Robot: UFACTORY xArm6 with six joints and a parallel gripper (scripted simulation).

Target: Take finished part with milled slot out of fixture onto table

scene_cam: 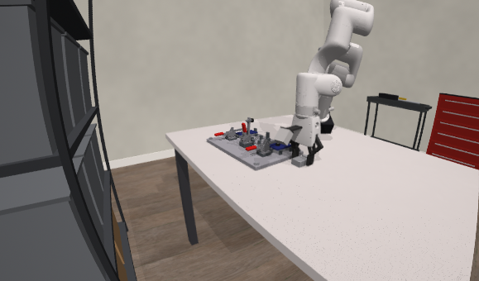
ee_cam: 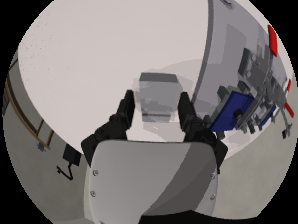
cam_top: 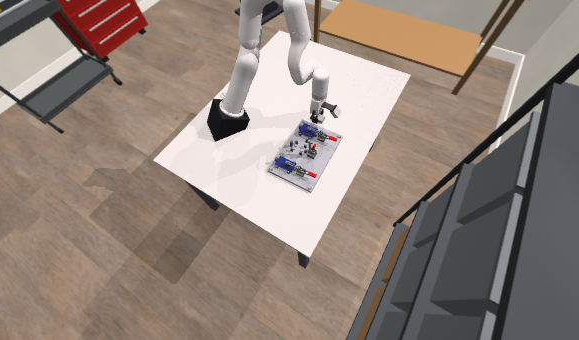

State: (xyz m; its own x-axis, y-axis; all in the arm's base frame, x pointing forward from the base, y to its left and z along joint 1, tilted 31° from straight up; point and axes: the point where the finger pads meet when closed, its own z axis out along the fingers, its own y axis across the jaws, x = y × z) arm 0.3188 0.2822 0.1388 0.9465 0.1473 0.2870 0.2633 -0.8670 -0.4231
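Now: the grey finished part 10 mm behind my hand and 10 mm below it. From my hand the other things lie so: blue blank: 30 mm ahead, 110 mm to the right, 10 mm above; then grey fixture plate: 110 mm ahead, 200 mm to the right, 20 mm below.
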